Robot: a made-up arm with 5 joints.
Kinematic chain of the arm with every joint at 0, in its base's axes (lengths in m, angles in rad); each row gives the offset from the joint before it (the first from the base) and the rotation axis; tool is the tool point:
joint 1: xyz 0 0 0.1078 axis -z
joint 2: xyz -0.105 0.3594 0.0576 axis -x
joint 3: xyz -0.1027 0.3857 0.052 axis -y
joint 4: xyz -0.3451 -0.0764 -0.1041 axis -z
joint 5: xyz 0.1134 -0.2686 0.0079 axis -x
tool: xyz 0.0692 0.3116 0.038
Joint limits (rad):
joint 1: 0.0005..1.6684
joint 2: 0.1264..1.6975
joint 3: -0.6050..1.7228
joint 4: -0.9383..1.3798
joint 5: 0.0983..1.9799
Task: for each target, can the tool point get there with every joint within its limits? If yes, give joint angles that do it. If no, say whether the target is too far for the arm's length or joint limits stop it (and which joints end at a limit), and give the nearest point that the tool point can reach.
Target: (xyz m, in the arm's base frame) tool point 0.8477 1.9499 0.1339
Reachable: no: too far | nearest point 0.4340 0.9983 0.1589 | short by 1.038 m
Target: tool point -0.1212 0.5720 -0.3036
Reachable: yes | joints 0.4911 0.9712 0.1898 -0.6287 0.4852
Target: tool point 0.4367 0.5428 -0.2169
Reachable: yes | joints 1.3205 0.9045 -0.0942 -0.4363 0.2991
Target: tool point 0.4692 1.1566 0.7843
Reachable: no: joint limits stop it (at a limit: joint 2, joint 3, joint 4, joint 5) | nearest point 0.4021 0.9913 0.2584 | short by 0.555 m
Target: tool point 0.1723 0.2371 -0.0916
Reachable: yes | joints 0.5449 1.0661 1.4472 0.6921 0.6680
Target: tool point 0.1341 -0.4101 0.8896
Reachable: no: joint limits stop it (at a limit: joint 1, joint 2, joint 3, joint 5) | nearest point 0.0922 -0.2516 0.2884 | short by 0.623 m
